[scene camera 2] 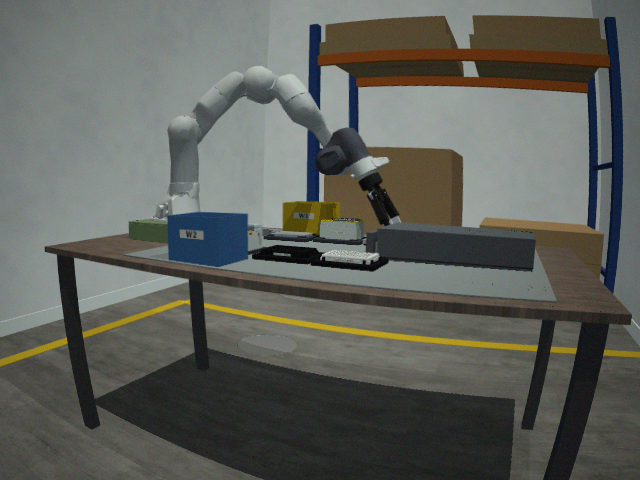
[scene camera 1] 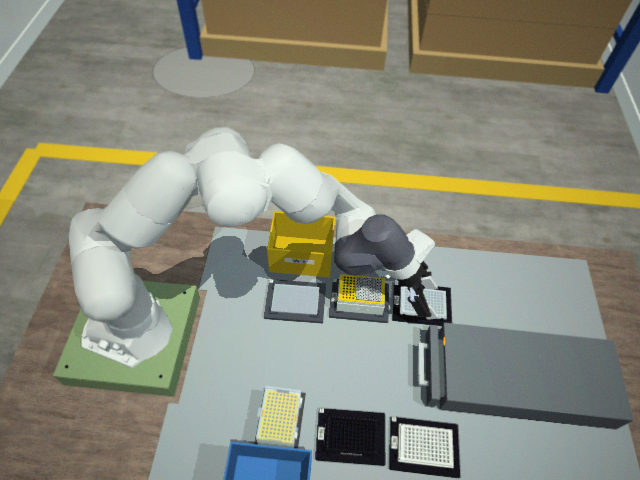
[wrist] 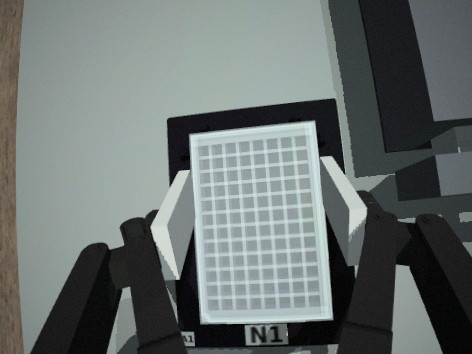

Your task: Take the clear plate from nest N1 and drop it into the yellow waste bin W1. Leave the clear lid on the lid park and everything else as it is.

Observation:
The pictures show: my gripper, a long grey device, a clear plate, a clear lid and a yellow-topped tip box.
My gripper also shows in scene camera 2 and in the wrist view.

